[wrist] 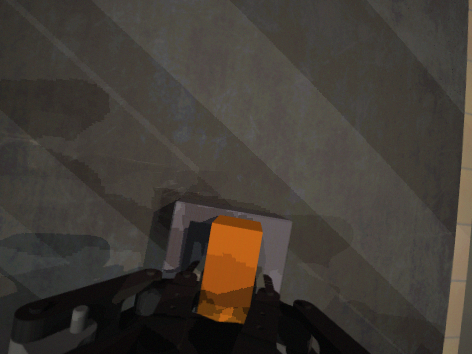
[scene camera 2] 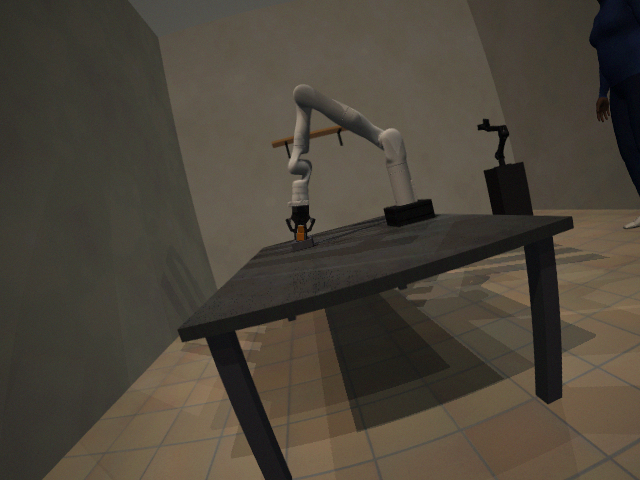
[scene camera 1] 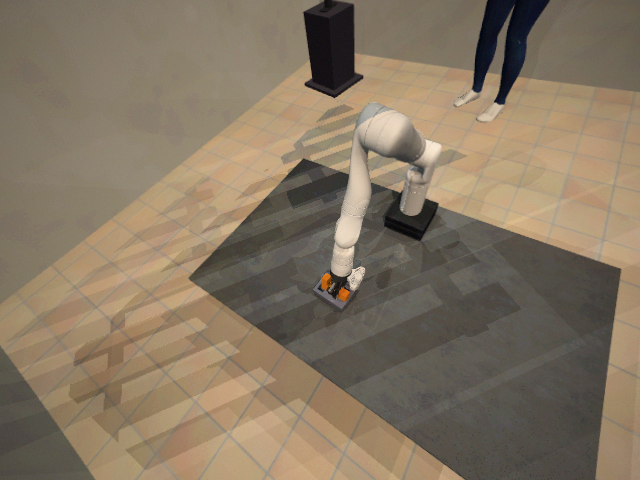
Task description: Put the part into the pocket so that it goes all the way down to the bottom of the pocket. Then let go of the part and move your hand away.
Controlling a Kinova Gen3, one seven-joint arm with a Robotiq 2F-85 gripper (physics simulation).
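Pixels of known places: gripper, fingertip midpoint: (wrist: 231,273) (scene camera 1: 337,294); arm's base, link origin: (scene camera 2: 406,203) (scene camera 1: 410,207).
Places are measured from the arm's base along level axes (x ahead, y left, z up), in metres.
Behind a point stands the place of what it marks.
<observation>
The orange part (scene camera 1: 343,294) {z -0.009, x 0.489, y 0.050 m} (scene camera 2: 300,234) {z -0.015, x 0.479, y 0.062 m} (wrist: 234,260) {z -0.011, x 0.482, y 0.043 m} is gripped upright at the grey block with the pocket. In scene camera 1 it shows on both sides of the fingers. The grey block (scene camera 1: 326,299) {z -0.052, x 0.535, y 0.001 m} (scene camera 2: 302,244) {z -0.058, x 0.480, y 0.068 m} (wrist: 276,242) {z -0.043, x 0.518, y 0.054 m} lies on the table. In the wrist view a dark strip of the pocket (wrist: 196,242) {z -0.074, x 0.462, y 0.030 m} shows left of the part, and the part covers the rest. My gripper (scene camera 1: 335,289) {z -0.048, x 0.493, y 0.022 m} (scene camera 2: 300,237) {z -0.048, x 0.493, y 0.022 m} (wrist: 231,273) {z -0.048, x 0.493, y 0.022 m} is shut on the part, low over the block. The part's lower end is hidden, so its depth in the pocket cannot be told.
The dark table (scene camera 1: 439,351) {z -0.079, x 0.406, y 0.404 m} (scene camera 2: 361,258) {z -0.079, x 0.233, y 0.569 m} (wrist: 300,125) {z -0.079, x 0.523, y 0.162 m} carries the block and the arm's black base (scene camera 1: 410,219) {z -0.001, x 0.054, y 0.037 m} (scene camera 2: 409,212) {z -0.033, x 0.012, y 0.098 m}. A black pedestal (scene camera 1: 330,49) (scene camera 2: 509,188) and a standing person (scene camera 1: 509,51) (scene camera 2: 620,62) are beyond the table.
</observation>
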